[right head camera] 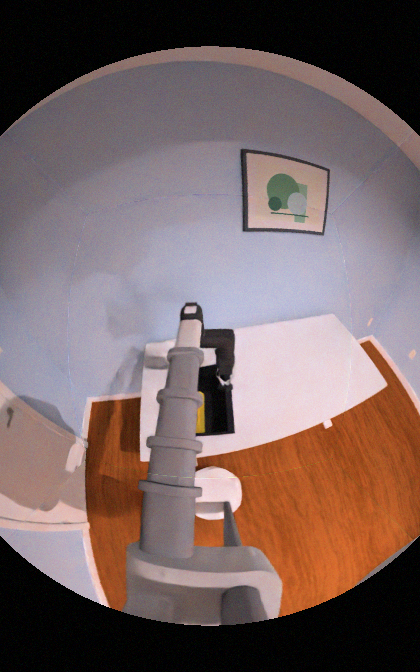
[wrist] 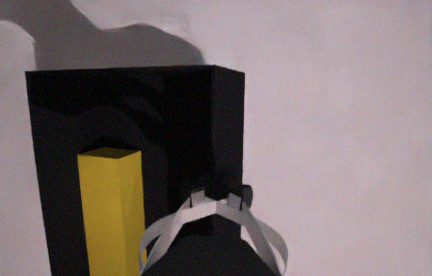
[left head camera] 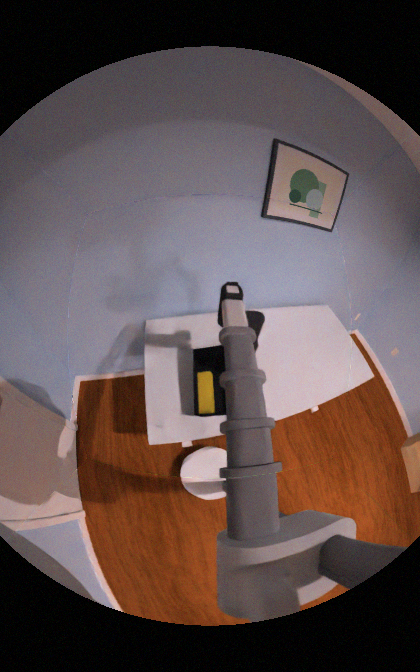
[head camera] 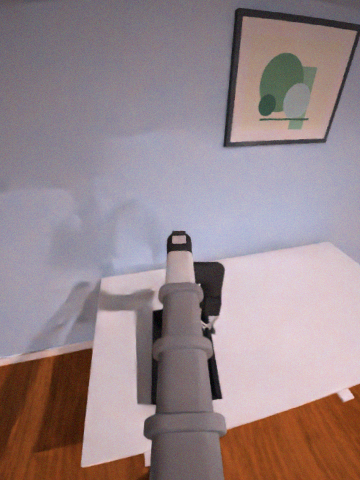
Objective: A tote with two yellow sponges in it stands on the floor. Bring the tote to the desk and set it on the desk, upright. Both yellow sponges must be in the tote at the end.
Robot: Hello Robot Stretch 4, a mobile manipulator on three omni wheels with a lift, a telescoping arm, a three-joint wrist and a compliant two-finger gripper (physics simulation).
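Note:
The black tote is upright over the left part of the white desk. Its shadow falls on the desk top to its left. Whether its bottom touches the desk is hidden. A yellow sponge lies inside along the tote's left side; a second sponge cannot be made out. My gripper is shut on the tote's right wall. The arm hides part of the tote in the head views.
The blue wall with a framed picture stands behind the desk. A round white disc is low in front of the desk. A light wooden box stands at the far right. A door is at the left.

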